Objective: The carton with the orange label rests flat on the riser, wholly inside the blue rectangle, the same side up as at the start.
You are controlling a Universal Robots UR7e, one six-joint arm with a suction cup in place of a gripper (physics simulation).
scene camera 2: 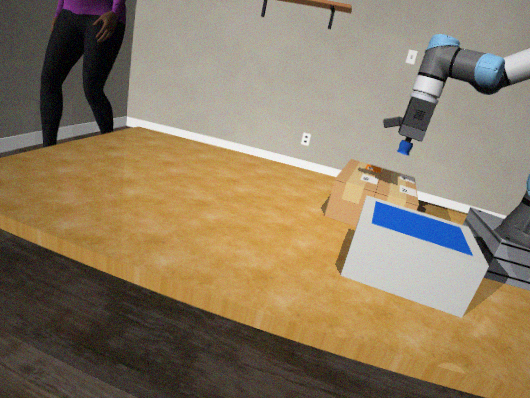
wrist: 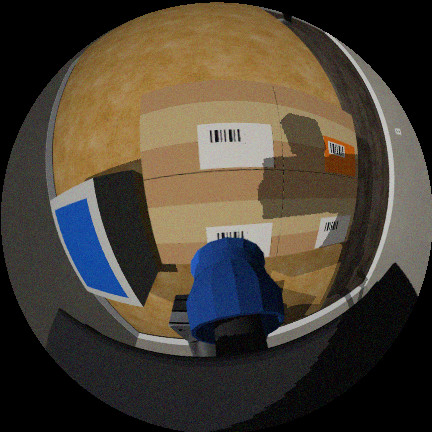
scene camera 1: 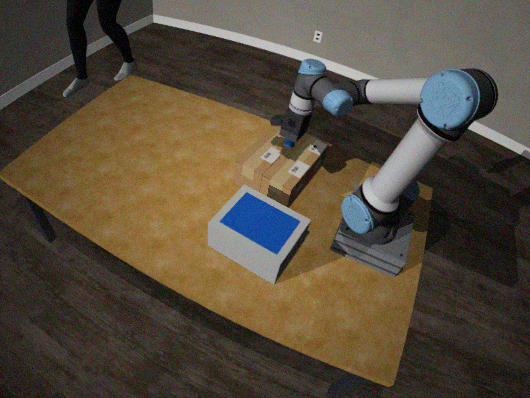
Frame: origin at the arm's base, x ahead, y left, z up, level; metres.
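Seen in the pictures: hand, its tool point: (scene camera 2: 403, 153) (wrist: 228, 269) (scene camera 1: 289, 144); arm's base, origin of its link: (scene camera 2: 527, 239).
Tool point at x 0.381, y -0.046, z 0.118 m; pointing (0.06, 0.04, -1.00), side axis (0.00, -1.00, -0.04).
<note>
Offsets run from my tool point to a thing's top centre. "spot": to the spot under its first point. Level surfaces: height alone.
The carton with the orange label {dx +0.092, dy -0.156, dz -0.103 m} (scene camera 1: 278, 142) (scene camera 2: 373, 168) (wrist: 315, 135) lies flat on the table, label up, at the far corner of a tight block of cartons. In scene camera 1 its label is hidden behind the gripper. The grey-white riser {dx -0.060, dy +0.268, dz -0.098 m} (scene camera 1: 235, 245) (scene camera 2: 410, 270) (wrist: 120, 215) stands beside the block, with the blue rectangle {dx -0.060, dy +0.268, dz -0.098 m} (scene camera 1: 260, 222) (scene camera 2: 420, 227) (wrist: 85, 240) bare on its top. My gripper, a blue suction cup (scene camera 1: 289, 143) (scene camera 2: 405, 147) (wrist: 227, 245), is open, holds nothing and hangs tilted a little above the block, apart from it. Its shadow falls across the orange-label carton.
Three other cartons with white labels {spot: dx +0.069, dy -0.020, dz -0.104 m} (scene camera 1: 270, 155) {dx -0.018, dy +0.007, dz -0.103 m} (scene camera 1: 298, 169) {dx -0.023, dy -0.152, dz -0.103 m} (scene camera 1: 316, 146) sit tight against one another and the orange-label carton. The robot's base (scene camera 1: 375, 250) stands on the table {dz -0.218 m} (scene camera 1: 150, 175) beyond the riser. A person (scene camera 1: 112, 30) (scene camera 2: 82, 60) stands behind the table's far left end.
</note>
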